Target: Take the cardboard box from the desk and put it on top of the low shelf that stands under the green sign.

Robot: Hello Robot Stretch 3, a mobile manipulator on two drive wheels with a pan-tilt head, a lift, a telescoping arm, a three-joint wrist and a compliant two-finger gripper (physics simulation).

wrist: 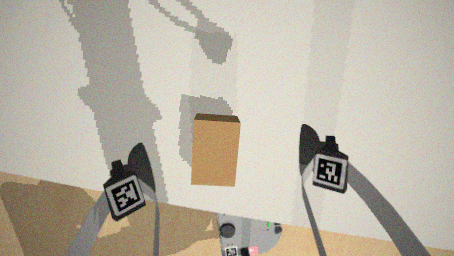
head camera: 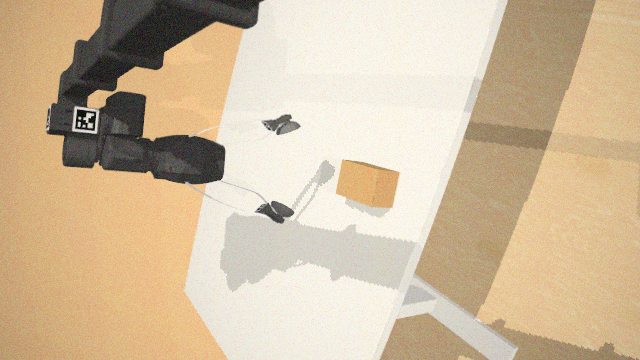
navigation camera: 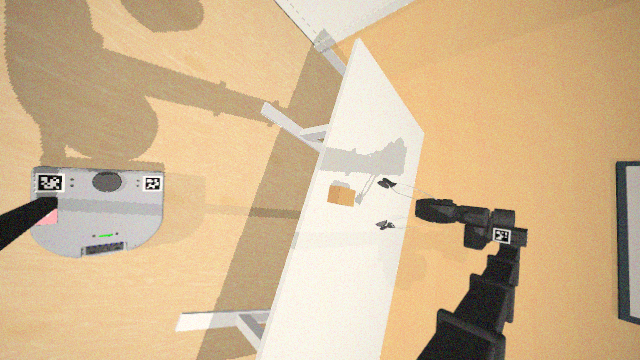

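Pixels of known places: gripper, fingertip midpoint: (head camera: 294, 169) (navigation camera: 377, 203); robot's base, origin of the base link: (navigation camera: 107, 180).
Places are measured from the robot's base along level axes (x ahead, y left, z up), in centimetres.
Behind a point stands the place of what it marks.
The cardboard box (head camera: 367, 184) {y -57.9, x -0.7, z 77.0 cm} (navigation camera: 341, 195) {y -57.4, x -0.4, z 77.0 cm} (wrist: 215, 152) is a small orange-brown block standing on the white desk (head camera: 310, 320) {y -76.3, x 27.0, z 72.0 cm} (navigation camera: 325, 280) {y -56.8, x -31.3, z 72.0 cm} (wrist: 270, 75). My gripper (head camera: 278, 168) {y -64.3, x -2.2, z 86.7 cm} (navigation camera: 385, 204) {y -64.3, x -2.2, z 86.7 cm} (wrist: 224, 151) {y -64.3, x -2.2, z 86.7 cm} is open, with nothing between its fingers. It hangs above the desk on the box's orange-wall side, with its fingers pointing towards the box. A gap separates the fingertips from the box in the head and navigation views. In the wrist view the box appears between the two fingers, a little left of the middle. The low shelf and green sign do not show.
My base (navigation camera: 120, 215) {y -3.8, x -12.1, z 16.0 cm} (wrist: 250, 230) stands on the wooden floor across the desk from the gripper. The arm (head camera: 135, 40) {y -35.5, x -8.6, z 121.0 cm} (navigation camera: 480, 300) {y -33.1, x -8.6, z 119.9 cm} reaches over the desk's far side. Light desk legs (head camera: 470, 320) (navigation camera: 215, 320) stick out near the floor. A dark-edged frame (navigation camera: 621, 240) {y -125.5, x -11.4, z 145.0 cm} is at the far right.
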